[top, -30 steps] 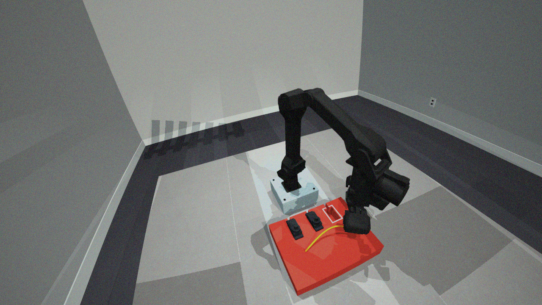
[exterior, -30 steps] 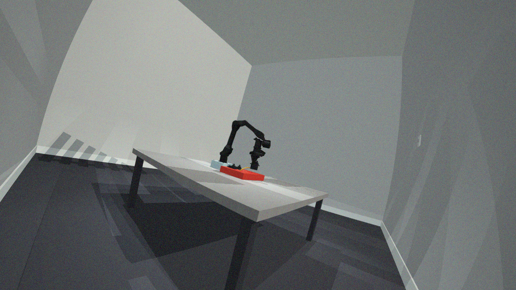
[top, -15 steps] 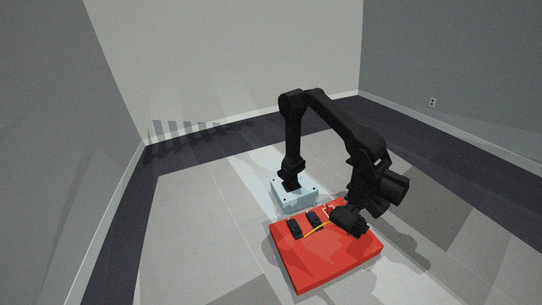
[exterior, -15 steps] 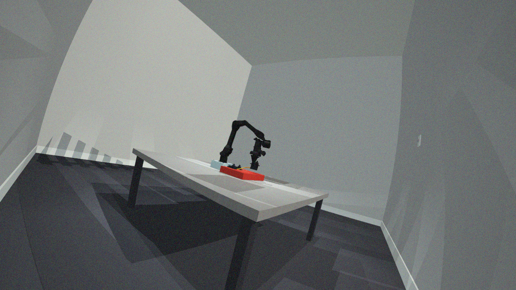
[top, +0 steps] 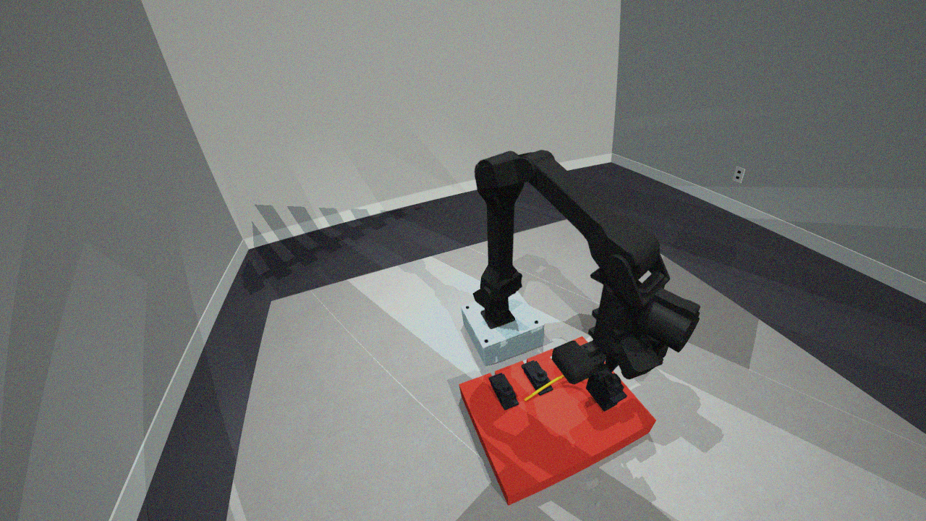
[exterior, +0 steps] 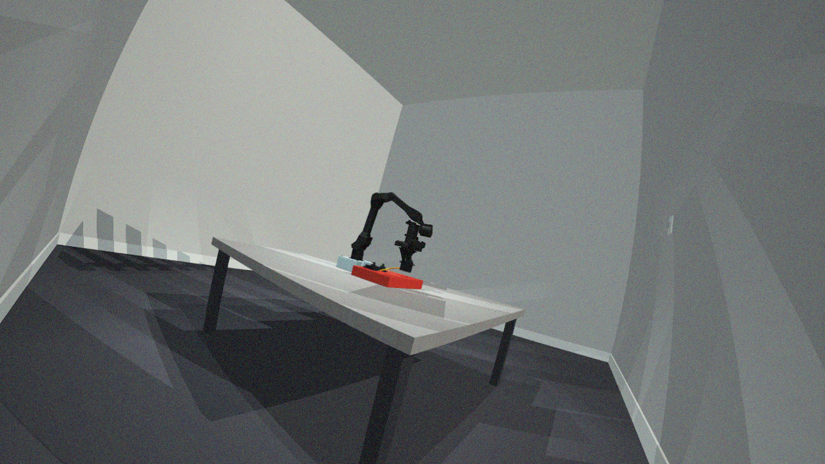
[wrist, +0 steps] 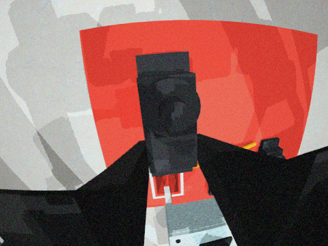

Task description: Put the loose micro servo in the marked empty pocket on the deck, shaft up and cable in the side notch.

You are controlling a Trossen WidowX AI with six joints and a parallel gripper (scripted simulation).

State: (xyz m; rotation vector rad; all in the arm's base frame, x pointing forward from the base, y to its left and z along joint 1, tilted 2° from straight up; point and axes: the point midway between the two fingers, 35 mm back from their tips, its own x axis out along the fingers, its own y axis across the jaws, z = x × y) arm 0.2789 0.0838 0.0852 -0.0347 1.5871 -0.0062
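Right now the red deck is 100 mm below my gripper tip, 80 mm to the right of it and 20 mm ahead of it.
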